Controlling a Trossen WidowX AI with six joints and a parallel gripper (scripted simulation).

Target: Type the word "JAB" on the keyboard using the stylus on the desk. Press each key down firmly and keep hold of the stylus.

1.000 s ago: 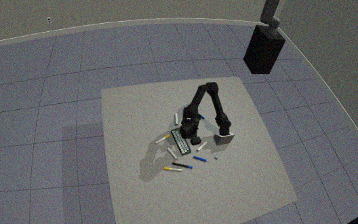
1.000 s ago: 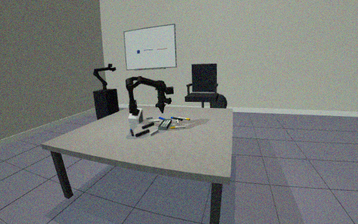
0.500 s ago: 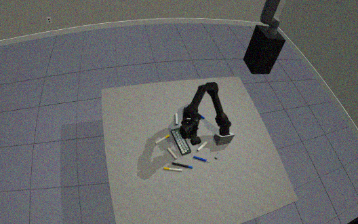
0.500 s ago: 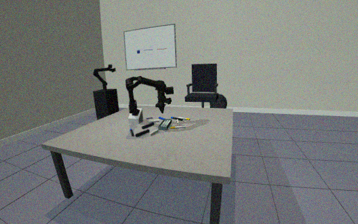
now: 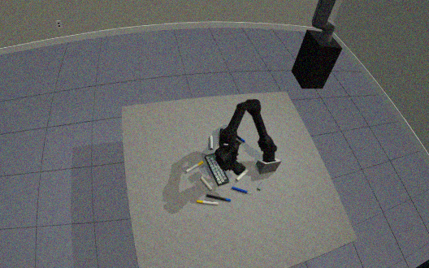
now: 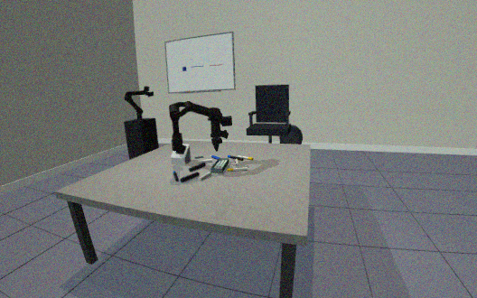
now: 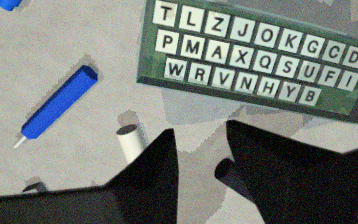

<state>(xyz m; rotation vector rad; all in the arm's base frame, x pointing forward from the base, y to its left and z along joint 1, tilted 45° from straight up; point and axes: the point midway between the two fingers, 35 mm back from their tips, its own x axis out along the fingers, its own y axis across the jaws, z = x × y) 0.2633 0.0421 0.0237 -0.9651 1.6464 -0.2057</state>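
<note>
Right now the blue stylus is 9 cm behind my gripper tip, 12 cm to the left of it and 8 cm below it. Round my gripper tip: grey stylus tip 12 cm behind, 14 cm to the left, 8 cm below; then grey block 20 cm behind, 10 cm to the left, 9 cm below.
</note>
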